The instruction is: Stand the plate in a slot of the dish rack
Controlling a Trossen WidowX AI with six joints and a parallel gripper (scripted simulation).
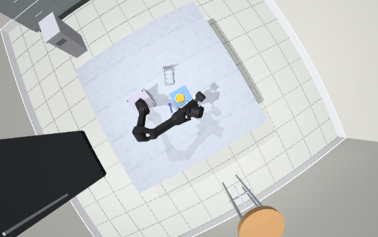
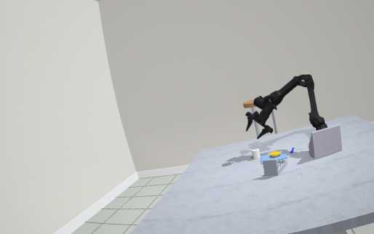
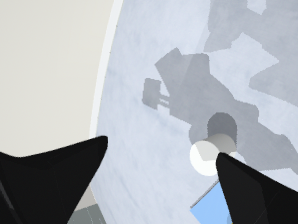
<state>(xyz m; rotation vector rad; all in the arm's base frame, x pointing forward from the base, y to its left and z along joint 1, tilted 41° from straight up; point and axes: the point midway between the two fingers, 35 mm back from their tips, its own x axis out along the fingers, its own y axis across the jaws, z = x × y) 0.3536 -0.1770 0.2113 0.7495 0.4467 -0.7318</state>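
The yellow plate lies 110 mm behind my gripper tip, 110 mm to the left of it and 110 mm below it. From my gripper tip the other things lie so: white cup 40 mm to the left, 110 mm below; blue spoon 210 mm behind, 110 mm to the left, 130 mm below; grey dish rack 70 mm behind, 320 mm to the left, 110 mm below.
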